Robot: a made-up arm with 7 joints.
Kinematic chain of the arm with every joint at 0, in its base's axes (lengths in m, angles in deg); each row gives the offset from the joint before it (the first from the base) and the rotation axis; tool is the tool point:
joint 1: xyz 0 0 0 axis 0 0.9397 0.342
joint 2: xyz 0 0 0 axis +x
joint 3: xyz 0 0 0 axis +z
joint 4: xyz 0.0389 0 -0.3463 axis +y
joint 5: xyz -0.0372 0 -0.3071 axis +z
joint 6: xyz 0 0 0 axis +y
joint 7: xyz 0 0 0 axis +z
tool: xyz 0 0 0
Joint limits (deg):
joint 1: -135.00..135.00
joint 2: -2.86..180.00
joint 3: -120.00..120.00
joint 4: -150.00..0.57
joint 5: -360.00..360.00
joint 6: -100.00..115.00
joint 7: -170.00..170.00
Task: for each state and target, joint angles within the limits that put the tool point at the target. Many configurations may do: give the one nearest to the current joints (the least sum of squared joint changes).
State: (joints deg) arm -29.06 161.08 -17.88 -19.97 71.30 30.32 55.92
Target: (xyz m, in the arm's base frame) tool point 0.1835 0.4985 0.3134
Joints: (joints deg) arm -20.32 130.89 -35.97 -54.09 71.30 30.32 55.92
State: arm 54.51 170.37 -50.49 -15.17 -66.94 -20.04 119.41
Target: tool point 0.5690 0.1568 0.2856
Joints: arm 67.90 179.62 -49.88 -4.04 -66.94 -20.04 119.41
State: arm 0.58 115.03 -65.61 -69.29 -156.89 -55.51 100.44
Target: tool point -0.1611 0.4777 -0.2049
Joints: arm 26.23 102.45 -87.83 -81.82 -156.89 -55.51 100.44
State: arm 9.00 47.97 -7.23 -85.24 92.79 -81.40 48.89
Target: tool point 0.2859 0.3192 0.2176
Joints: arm -18.55 82.25 29.97 -99.63 92.79 -81.40 48.89
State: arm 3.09 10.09 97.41 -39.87 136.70 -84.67 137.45
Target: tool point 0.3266 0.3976 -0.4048
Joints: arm -32.26 29.37 89.76 -24.53 136.70 -84.67 137.45
